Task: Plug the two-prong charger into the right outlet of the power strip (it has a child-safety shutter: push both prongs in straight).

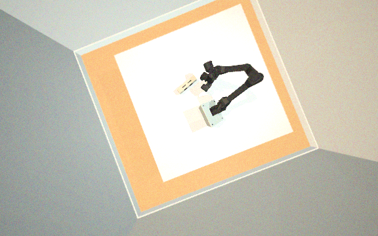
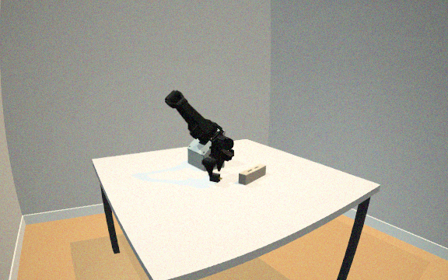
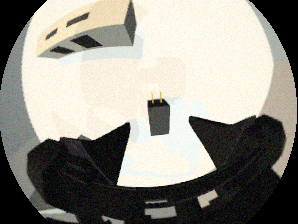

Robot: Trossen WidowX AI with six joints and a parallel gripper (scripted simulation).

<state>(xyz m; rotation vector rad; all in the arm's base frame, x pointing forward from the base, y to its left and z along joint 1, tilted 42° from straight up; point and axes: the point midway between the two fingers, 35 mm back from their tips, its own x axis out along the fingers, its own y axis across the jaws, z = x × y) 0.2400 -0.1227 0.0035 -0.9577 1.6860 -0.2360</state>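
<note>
Right now the two-prong charger is 10 mm ahead of my gripper tip, 10 mm to the left of it and 20 mm below it.
</note>
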